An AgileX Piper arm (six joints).
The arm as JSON. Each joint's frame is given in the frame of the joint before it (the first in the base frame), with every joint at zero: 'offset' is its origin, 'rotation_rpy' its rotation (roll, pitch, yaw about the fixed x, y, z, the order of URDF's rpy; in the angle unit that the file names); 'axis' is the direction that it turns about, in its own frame. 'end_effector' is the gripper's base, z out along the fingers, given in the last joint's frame.
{
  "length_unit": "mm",
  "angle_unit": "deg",
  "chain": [
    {
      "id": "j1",
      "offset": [
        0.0,
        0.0,
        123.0
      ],
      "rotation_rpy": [
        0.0,
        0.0,
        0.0
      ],
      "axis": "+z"
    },
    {
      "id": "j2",
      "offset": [
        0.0,
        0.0,
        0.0
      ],
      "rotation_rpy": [
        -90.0,
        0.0,
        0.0
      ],
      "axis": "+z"
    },
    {
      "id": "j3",
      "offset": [
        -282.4,
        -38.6,
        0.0
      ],
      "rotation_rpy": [
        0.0,
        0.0,
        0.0
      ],
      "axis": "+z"
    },
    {
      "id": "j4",
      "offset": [
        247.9,
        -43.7,
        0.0
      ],
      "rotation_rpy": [
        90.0,
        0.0,
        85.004
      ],
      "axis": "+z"
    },
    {
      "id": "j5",
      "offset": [
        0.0,
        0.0,
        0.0
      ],
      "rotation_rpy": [
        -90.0,
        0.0,
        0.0
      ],
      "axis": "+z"
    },
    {
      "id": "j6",
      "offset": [
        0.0,
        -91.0,
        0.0
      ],
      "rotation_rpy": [
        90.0,
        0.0,
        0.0
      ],
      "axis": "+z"
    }
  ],
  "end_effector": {
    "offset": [
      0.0,
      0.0,
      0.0
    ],
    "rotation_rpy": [
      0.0,
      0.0,
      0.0
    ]
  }
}
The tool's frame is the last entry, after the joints.
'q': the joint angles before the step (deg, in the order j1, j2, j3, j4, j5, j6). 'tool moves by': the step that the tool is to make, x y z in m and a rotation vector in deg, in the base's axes. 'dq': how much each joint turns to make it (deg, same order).
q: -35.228, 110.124, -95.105, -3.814, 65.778, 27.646
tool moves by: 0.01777, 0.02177, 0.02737, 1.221, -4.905, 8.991
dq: 2.744, -0.841, -4.638, 5.807, 1.976, -7.296
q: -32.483, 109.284, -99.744, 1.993, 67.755, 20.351
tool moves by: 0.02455, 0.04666, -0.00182, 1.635, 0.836, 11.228
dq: 6.896, 0.464, -0.430, 2.363, 1.732, -4.629
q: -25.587, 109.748, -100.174, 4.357, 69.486, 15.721
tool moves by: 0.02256, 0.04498, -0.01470, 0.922, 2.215, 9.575
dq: 6.844, 2.030, -0.001, 0.740, 0.591, -2.858
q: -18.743, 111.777, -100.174, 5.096, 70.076, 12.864
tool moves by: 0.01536, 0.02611, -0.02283, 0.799, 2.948, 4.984
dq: 4.018, 3.137, 0.001, 0.124, 0.000, -1.010
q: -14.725, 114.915, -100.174, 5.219, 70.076, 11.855
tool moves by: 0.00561, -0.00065, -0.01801, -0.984, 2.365, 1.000
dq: 0.412, 2.424, -0.002, -1.515, -0.356, -0.333
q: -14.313, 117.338, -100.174, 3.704, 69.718, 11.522
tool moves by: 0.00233, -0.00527, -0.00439, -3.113, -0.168, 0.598
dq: -0.001, 0.612, 0.002, -3.034, -1.548, -0.001
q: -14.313, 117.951, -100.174, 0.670, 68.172, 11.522
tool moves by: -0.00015, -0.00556, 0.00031, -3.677, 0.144, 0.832
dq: -0.001, 0.000, 0.000, -3.693, -0.769, 0.000
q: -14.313, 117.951, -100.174, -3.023, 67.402, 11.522
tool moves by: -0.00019, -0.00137, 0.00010, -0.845, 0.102, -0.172
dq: -0.001, 0.000, 0.002, -0.935, -0.090, 0.389
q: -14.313, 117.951, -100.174, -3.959, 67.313, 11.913
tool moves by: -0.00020, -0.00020, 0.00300, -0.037, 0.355, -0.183
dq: 0.000, -0.001, -0.705, -0.135, 1.053, 0.142
